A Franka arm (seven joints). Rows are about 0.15 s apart.
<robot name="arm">
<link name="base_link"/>
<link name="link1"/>
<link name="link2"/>
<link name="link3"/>
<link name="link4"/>
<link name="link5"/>
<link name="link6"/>
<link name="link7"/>
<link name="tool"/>
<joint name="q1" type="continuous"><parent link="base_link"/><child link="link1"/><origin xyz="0 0 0.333" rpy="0 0 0"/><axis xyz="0 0 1"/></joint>
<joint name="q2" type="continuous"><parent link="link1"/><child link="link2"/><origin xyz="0 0 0" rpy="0 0 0"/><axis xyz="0 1 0"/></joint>
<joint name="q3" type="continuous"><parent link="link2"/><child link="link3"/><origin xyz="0 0 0.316" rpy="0 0 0"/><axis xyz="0 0 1"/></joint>
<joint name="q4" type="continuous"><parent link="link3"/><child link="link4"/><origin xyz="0.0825 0 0" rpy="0 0 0"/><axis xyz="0 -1 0"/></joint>
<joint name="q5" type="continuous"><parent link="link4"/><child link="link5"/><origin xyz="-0.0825 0 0.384" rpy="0 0 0"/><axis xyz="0 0 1"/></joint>
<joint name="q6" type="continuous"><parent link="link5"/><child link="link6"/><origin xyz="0 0 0" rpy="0 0 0"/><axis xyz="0 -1 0"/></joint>
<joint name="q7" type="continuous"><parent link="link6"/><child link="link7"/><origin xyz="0.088 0 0" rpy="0 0 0"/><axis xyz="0 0 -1"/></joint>
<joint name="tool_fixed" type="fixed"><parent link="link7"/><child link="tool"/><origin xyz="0 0 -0.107" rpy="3.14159 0 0"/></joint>
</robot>
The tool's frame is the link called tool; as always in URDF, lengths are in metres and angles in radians. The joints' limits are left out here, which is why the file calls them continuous.
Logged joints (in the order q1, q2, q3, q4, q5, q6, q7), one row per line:
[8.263, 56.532, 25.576, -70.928, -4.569, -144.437, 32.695]
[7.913, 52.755, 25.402, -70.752, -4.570, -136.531, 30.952]
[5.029, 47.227, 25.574, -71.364, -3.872, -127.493, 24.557]
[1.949, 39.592, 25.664, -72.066, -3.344, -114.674, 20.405]
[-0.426, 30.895, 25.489, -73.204, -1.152, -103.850, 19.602]
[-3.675, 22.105, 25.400, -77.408, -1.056, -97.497, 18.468]
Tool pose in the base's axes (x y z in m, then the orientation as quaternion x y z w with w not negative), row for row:
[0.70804, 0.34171, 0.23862, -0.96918, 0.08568, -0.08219, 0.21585]
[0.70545, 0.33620, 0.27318, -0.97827, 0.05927, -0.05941, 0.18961]
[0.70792, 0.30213, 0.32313, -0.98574, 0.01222, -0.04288, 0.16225]
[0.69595, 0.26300, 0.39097, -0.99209, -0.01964, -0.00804, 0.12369]
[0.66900, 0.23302, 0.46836, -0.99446, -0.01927, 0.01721, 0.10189]
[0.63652, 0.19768, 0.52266, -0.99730, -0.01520, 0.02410, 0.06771]
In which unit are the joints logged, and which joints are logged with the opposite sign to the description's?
The joints are logged in degrees. Opposite sign: q6.
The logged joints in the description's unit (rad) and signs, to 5 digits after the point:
[0.14422, 0.98667, 0.44639, -1.23793, -0.07974, 2.52090, 0.57064]
[0.13811, 0.92075, 0.44335, -1.23486, -0.07976, 2.38292, 0.54021]
[0.08777, 0.82427, 0.44635, -1.24554, -0.06758, 2.22517, 0.42860]
[0.03402, 0.69101, 0.44792, -1.25779, -0.05836, 2.00144, 0.35613]
[-0.00744, 0.53922, 0.44487, -1.27765, -0.02011, 1.81252, 0.34212]
[-0.06414, 0.38581, 0.44331, -1.35102, -0.01843, 1.70164, 0.32233]

